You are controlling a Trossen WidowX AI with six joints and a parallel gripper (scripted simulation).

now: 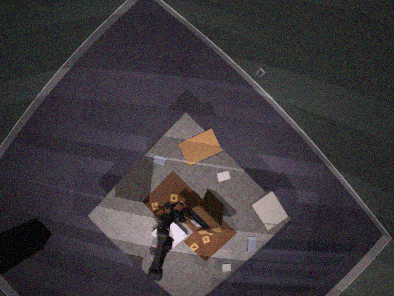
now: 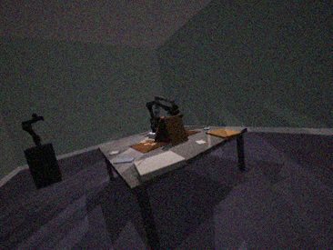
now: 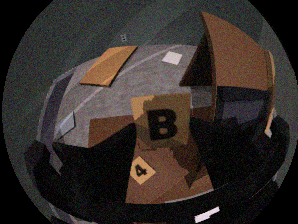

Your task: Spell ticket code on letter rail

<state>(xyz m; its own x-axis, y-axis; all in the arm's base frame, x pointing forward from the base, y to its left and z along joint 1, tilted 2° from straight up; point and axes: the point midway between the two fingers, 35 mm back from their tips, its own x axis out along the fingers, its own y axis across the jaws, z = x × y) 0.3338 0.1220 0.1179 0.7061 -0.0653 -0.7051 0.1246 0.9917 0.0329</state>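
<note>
My gripper tip is now 8 cm past the white ticket, 19 cm to the left of it and 7 cm above it. Round my gripper tip: small white card 34 cm ahead, 14 cm to the right, 16 cm below; brown mat 15 cm behind, 13 cm to the right, 16 cm below; tan letter tile right at my gripper tip.
</note>
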